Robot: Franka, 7 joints.
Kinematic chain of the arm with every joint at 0, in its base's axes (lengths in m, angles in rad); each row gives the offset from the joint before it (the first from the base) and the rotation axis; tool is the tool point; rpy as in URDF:
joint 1: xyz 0 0 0.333 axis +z
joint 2: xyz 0 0 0 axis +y
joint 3: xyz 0 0 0.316 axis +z
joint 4: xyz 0.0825 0 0 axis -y
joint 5: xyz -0.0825 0 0.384 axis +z
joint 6: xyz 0 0 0 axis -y
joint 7: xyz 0.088 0 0 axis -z
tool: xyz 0 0 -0.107 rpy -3.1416 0 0
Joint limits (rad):
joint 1: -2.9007..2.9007
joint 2: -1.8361..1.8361
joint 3: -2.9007..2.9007
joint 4: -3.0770..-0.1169
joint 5: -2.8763..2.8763
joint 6: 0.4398..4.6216
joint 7: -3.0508..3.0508
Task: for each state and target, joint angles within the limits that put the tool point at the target. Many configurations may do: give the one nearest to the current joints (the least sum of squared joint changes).
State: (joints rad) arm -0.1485 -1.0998 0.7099 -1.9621 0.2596 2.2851 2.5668
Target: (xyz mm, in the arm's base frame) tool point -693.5 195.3 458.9
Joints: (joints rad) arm 0.5878 -1.8213 1.1515 -1.4883 0.2764 2.3159 2.5668
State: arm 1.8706 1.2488 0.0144 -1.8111 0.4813 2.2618 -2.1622
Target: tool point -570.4 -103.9 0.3
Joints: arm 2.5326 1.2557 0.7256 -1.7406 0.5148 2.2473 -2.1622
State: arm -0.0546 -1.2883 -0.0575 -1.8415 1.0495 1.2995 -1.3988
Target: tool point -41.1 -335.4 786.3
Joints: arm 0.0677 -1.2865 -0.8494 -1.8846 0.9489 1.4638 -1.3988
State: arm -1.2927 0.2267 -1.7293 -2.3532 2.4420 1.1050 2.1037
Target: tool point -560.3 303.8 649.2
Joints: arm -1.4329 -0.3661 -2.1064 -1.7203 2.6424 1.4526 2.1037
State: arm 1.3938 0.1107 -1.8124 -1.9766 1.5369 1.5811 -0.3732
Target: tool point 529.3 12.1 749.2
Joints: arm 1.5382 0.1453 -1.8761 -1.5380 1.5970 1.2527 -0.3732
